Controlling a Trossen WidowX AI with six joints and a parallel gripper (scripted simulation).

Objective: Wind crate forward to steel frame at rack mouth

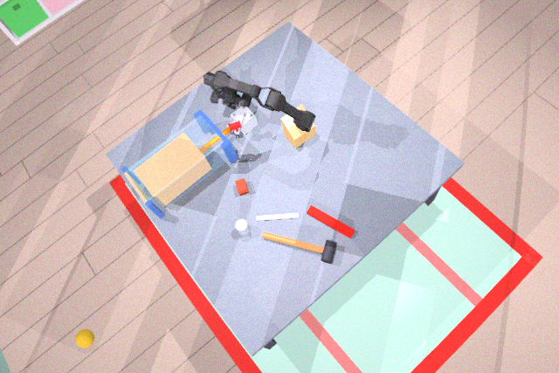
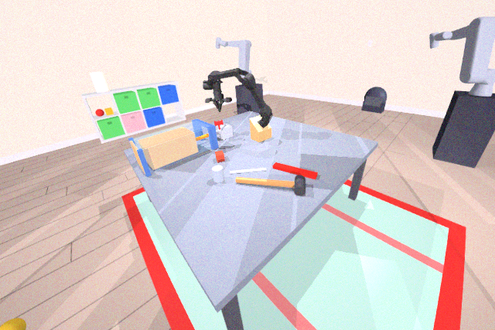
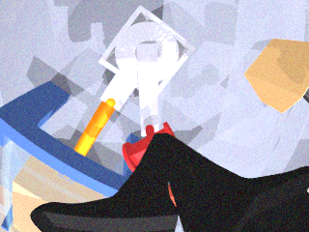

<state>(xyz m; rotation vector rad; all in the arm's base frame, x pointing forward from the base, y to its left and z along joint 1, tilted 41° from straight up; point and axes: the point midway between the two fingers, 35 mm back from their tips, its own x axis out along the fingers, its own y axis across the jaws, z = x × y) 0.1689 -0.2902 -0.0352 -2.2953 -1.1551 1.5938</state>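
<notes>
Now: the red knob 8 cm below my gripper tip, 5 cm ahead of it and 3 cm to the left of it. From my gripper tip the other things lie so: white bar: 45 cm to the left, 22 cm ahead, 21 cm below; white crank handle: 11 cm below, 1 cm to the left, 1 cm ahead; white winch: 18 cm below, 6 cm behind, 3 cm to the right.
</notes>
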